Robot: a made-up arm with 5 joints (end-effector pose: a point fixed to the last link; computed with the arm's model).
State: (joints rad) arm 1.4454 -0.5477 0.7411 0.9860 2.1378
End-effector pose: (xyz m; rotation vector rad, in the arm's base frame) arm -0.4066 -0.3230 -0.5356 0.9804 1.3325 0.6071
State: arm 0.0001 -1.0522 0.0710 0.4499 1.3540
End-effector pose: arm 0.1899 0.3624 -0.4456 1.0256 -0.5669 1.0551
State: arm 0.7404 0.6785 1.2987 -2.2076 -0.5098
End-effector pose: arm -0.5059 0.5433 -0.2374 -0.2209 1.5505 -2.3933
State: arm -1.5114 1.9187 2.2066 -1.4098 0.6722
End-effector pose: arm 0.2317 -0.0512 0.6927 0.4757 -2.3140 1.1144
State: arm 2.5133 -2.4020 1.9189 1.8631 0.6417
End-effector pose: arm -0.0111 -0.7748 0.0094 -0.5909 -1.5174 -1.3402
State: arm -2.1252 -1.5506 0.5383 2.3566 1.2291
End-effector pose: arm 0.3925 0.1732 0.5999 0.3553 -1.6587 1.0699
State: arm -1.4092 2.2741 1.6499 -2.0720 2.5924
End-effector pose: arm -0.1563 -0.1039 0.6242 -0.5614 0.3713 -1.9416
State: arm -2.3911 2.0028 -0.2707 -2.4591 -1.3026
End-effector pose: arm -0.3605 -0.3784 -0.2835 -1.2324 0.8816 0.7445
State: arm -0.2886 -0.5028 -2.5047 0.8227 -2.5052
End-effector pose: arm -0.4923 -0.1592 0.0577 1.6659 -0.3343 -0.6344
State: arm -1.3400 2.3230 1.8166 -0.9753 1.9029
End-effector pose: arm 0.0561 0.1944 0.6203 0.3853 -1.2851 2.8261
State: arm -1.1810 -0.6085 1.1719 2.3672 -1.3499
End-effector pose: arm -0.3259 0.3851 0.4763 -0.1274 -2.7014 -0.9104
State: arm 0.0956 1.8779 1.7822 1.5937 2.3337
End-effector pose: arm 0.1512 0.5701 0.5064 -2.4766 0.4056 0.2243
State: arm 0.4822 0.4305 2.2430 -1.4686 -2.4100
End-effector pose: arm -0.2607 0.4511 0.1344 -0.2565 1.6774 0.6865
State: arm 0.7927 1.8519 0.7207 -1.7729 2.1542
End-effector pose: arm -0.5177 0.3975 -0.0339 -0.6613 -1.3977 -1.7654
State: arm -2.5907 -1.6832 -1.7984 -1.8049 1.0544
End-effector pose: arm -0.3081 0.4497 -0.0341 -0.6401 -0.0742 -3.0534
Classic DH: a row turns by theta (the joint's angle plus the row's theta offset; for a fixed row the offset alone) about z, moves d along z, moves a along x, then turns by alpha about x. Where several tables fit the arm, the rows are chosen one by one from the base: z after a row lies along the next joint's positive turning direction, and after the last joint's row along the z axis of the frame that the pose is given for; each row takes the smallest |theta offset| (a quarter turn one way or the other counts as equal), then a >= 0, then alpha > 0; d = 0 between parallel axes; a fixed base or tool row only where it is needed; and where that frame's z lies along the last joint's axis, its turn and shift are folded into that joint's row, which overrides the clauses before.
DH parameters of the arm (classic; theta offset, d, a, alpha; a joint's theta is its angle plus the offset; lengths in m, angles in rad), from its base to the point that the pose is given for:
base (fixed): -1.5708 0.0779 0 1.5708
joint 1: 1.5708 0.1396 0.0298 -1.5708
joint 2: 0 0.1157 -0.0125 -1.5708
joint 3: -1.5708 -0.283 0.0171 -1.5708
joint 4: 0 -0.4542 0.088 1.5708
joint 5: 0 0.0519 -0.0861 -1.5708
tool (fixed): -1.5708 -0.1194 0 0

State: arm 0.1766 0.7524 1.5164 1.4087 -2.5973
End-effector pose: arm -0.3744 0.4778 0.3228 -1.1832 -0.6574 -0.2404
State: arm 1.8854 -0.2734 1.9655 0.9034 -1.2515
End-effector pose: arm -0.3871 -0.0210 -0.4246 -0.9838 -0.6656 1.0169
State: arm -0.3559 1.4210 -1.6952 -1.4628 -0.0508
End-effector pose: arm -0.0899 -0.5289 0.2247 -1.2798 -0.1351 0.0353
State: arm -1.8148 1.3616 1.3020 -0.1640 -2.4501
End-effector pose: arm -0.1963 -0.3396 0.4414 0.5015 0.1751 1.5309
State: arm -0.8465 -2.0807 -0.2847 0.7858 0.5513
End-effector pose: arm 0.5482 -0.0184 0.1622 0.0610 -1.7419 -0.0778
